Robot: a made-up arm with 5 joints.
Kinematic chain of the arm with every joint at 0, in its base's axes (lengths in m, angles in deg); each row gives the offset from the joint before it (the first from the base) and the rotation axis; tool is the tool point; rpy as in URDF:
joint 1: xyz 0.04 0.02 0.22 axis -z
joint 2: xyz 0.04 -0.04 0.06 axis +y
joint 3: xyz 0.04 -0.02 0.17 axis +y
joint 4: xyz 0.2 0 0.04 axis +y
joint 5: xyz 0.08 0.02 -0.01 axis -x
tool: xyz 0.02 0 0.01 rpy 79.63 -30.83 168.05
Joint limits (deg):
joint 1: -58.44..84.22
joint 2: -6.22..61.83
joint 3: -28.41..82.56
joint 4: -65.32..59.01
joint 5: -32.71..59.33
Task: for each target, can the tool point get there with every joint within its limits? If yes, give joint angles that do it. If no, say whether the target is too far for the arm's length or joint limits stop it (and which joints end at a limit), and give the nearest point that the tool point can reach.
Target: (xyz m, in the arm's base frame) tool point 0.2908 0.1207 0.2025
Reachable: yes | joints -29.58 16.12 35.06 46.62 22.13
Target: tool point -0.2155 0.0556 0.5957
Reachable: no: joint limits stop it (at a limit: joint 1, joint 2, joint 3, joint 4, joint 5) | nearest point 0.0137 -0.1711 0.6987 | short by 0.338 m
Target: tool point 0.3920 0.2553 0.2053
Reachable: yes | joints -39.76 44.64 -10.81 29.06 -25.13
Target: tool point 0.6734 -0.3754 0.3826
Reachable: no: too far | nearest point 0.4611 -0.2429 0.3463 | short by 0.253 m
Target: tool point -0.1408 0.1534 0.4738
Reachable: no: joint limits stop it (at a limit: joint 1, joint 2, joint 3, joint 4, joint 5) | nearest point -0.0074 0.0370 0.2172 | short by 0.312 m
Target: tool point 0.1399 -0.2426 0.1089
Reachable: yes | joints 60.12 47.31 17.41 45.96 -25.02
